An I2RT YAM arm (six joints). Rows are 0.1 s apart.
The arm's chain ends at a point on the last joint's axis. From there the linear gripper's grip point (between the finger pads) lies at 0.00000 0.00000 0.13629 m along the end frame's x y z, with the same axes.
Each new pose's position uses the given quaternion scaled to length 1; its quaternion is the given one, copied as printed.
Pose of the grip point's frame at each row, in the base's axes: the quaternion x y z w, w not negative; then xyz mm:
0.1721 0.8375 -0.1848 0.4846 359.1 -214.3 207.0
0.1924 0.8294 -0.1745 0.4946 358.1 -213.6 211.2
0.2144 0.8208 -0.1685 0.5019 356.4 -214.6 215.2
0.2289 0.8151 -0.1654 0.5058 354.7 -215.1 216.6
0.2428 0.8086 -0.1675 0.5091 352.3 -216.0 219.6
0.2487 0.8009 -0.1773 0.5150 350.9 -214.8 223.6
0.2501 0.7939 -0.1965 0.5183 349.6 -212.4 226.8
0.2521 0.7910 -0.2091 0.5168 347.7 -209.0 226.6
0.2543 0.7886 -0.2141 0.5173 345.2 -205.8 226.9
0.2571 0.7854 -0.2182 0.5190 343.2 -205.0 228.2
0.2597 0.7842 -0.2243 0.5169 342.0 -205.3 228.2
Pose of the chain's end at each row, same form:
0.1721 0.8375 -0.1848 0.4846 257.1 -149.4 270.0
0.1924 0.8294 -0.1745 0.4946 255.4 -148.2 272.5
0.2144 0.8208 -0.1685 0.5019 254.0 -147.6 275.1
0.2289 0.8151 -0.1654 0.5058 252.6 -146.8 275.7
0.2428 0.8086 -0.1675 0.5091 251.2 -145.4 277.6
0.2487 0.8009 -0.1773 0.5150 250.5 -141.2 279.0
0.2501 0.7939 -0.1965 0.5183 250.8 -134.5 279.3
0.2521 0.7910 -0.2091 0.5168 250.6 -128.4 278.2
0.2543 0.7886 -0.2141 0.5173 248.8 -123.9 277.8
0.2571 0.7854 -0.2182 0.5190 247.4 -121.9 278.1
0.2597 0.7842 -0.2243 0.5169 247.4 -120.8 277.9

